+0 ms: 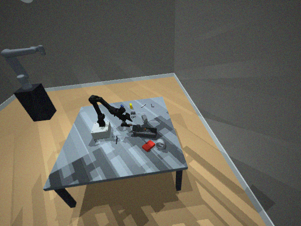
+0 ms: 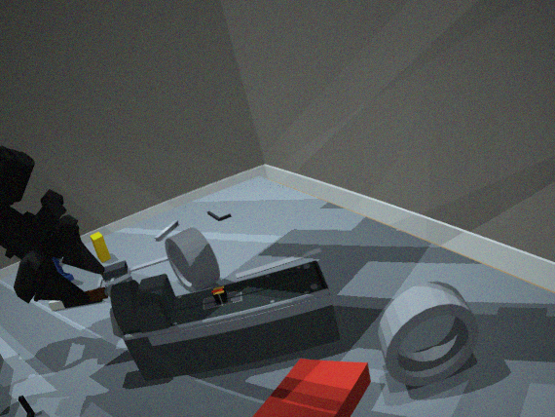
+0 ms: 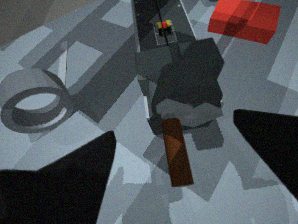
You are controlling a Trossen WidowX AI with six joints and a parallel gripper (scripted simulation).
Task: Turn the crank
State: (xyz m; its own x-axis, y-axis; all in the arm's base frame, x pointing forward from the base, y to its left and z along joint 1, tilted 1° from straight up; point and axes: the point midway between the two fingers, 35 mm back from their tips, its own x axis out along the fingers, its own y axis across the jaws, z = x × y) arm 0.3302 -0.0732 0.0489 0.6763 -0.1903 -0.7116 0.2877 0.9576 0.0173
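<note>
Right now my gripper tip is 2 cm past the brown handle and 1 cm above it. The rest, counted from my gripper tip: yellow block: 53 cm to the left, 10 cm below, 3 cm behind; blue clamp: 48 cm to the left, 14 cm behind, 7 cm below; red pointer: 15 cm ahead, 7 cm to the right, 4 cm below.
</note>
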